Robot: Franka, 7 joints.
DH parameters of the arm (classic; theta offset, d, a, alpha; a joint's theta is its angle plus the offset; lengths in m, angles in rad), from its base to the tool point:
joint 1: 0 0.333 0 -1.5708
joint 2: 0 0 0 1.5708
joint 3: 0 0.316 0.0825 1.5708
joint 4: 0 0 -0.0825 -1.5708
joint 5: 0 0.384 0 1.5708
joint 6: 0 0 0.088 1.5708
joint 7: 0 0.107 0 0
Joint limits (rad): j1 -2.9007..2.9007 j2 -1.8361..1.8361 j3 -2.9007..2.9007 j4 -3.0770..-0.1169 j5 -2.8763..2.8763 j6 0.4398..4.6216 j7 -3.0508..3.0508
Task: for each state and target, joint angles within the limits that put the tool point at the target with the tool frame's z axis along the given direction. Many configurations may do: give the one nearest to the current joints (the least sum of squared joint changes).
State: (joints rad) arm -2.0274 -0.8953 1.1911 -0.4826 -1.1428 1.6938 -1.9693
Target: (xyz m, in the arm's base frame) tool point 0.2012 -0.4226 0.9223 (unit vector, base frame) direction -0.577 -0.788 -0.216
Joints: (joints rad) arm -2.1463 -0.2365 0.9182 -1.2405 -0.9126 1.9089 -1.9693
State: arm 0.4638 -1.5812 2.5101 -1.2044 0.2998 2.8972 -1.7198
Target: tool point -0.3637 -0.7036 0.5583 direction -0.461 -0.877 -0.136
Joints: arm 1.2974 -0.8317 2.9007 -0.9135 0.8906 3.1692 -1.7198
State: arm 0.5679 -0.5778 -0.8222 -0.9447 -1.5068 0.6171 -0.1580
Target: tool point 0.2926 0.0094 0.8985 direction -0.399 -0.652 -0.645
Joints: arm 0.4034 -0.1174 0.0444 -1.0177 -1.3136 0.4398 -0.1580
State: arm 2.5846 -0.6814 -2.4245 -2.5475 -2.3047 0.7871 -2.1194
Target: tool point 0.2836 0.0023 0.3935 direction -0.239 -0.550 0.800
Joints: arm 2.7719 0.1096 -2.3195 -2.7684 -1.4015 0.4792 -2.1194
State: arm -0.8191 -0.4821 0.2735 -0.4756 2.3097 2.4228 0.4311
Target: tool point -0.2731 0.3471 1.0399 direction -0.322 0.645 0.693
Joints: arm -0.9144 -0.6964 0.3351 -0.1243 2.3737 2.9045 0.4311
